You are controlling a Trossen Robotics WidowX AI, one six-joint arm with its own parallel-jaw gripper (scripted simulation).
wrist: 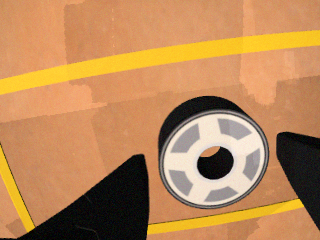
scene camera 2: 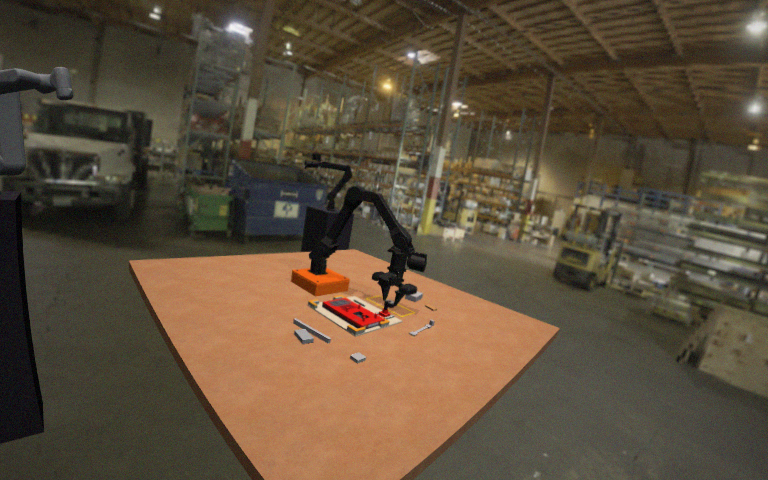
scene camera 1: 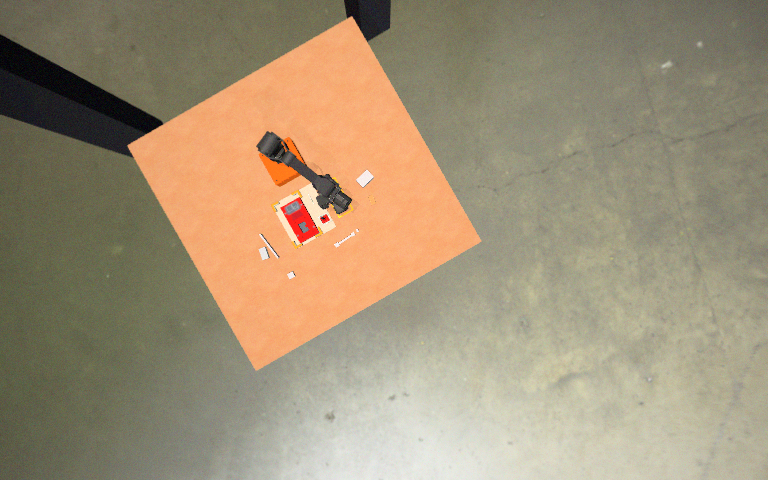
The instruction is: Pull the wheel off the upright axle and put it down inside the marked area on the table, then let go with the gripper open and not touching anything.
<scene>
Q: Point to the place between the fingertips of the gripper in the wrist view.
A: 212, 155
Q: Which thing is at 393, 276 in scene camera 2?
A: The gripper.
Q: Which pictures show the red board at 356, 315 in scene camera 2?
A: Scene camera 2 and scene camera 1 only.
</scene>
